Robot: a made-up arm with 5 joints.
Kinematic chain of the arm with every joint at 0, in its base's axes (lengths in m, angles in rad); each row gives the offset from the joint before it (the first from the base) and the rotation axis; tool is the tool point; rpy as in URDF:
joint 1: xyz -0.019 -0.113 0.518 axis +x
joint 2: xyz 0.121 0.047 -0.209 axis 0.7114 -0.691 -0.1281
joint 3: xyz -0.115 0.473 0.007 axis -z
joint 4: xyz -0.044 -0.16 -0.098 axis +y
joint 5: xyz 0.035 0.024 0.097 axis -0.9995 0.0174 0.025
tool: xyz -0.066 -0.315 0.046 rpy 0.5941 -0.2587 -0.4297
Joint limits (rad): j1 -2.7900..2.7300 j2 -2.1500..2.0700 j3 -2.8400..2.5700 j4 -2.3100..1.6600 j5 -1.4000..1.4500
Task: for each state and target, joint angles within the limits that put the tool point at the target. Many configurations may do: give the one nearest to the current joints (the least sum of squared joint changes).
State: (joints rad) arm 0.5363 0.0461 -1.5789 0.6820 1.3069
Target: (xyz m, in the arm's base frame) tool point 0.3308 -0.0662 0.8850
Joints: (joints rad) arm 1.1395 0.3593 -1.1028 0.5763 0.5114
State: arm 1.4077 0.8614 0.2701 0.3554 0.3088
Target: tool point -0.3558 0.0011 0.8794
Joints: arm 1.9927 0.9231 0.8013 0.1270 0.2034
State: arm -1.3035 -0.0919 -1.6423 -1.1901 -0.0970
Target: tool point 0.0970 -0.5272 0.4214
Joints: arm -1.3402 -0.3250 -1.0047 -1.9225 0.5259
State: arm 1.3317 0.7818 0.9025 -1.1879 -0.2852
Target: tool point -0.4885 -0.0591 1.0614
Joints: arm 1.9066 0.2535 0.9770 -0.9743 0.2291
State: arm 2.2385 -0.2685 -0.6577 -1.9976 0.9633
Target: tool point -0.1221 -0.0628 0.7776
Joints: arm 2.7300 0.1018 -1.0221 -1.3880 1.3889
